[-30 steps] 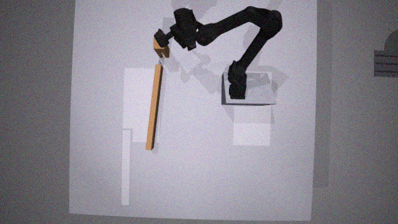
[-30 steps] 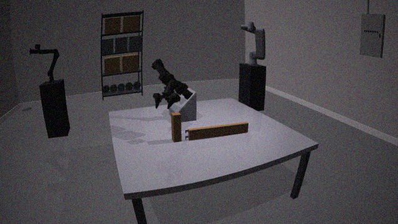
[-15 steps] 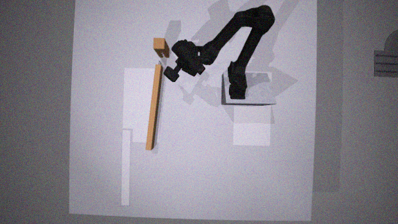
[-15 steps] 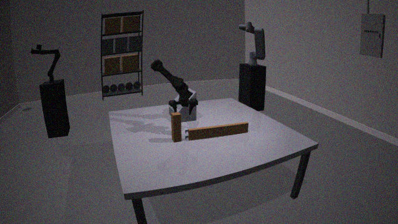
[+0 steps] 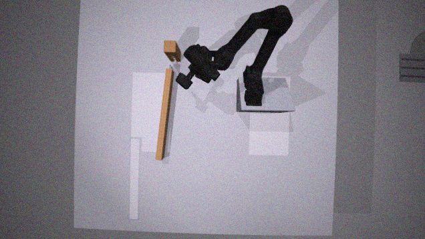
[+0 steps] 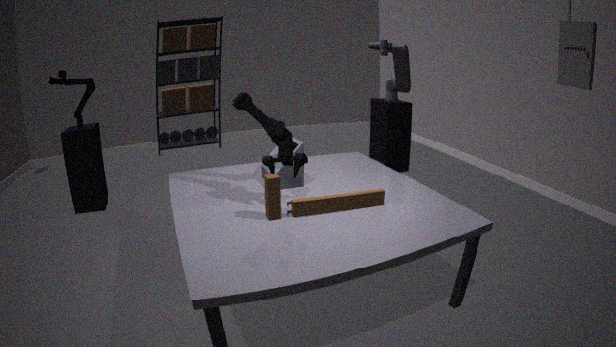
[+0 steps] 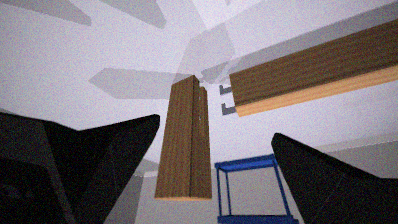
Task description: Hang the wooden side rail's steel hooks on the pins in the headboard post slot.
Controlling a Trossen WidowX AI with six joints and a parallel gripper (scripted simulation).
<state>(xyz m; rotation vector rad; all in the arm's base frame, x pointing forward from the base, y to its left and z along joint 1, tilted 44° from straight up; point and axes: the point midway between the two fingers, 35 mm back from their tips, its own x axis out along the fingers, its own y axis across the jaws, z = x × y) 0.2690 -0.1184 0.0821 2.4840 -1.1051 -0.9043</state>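
Right now my gripper tip is 70 mm short of the wooden headboard post, 70 mm to the left of it and 50 mm above it.
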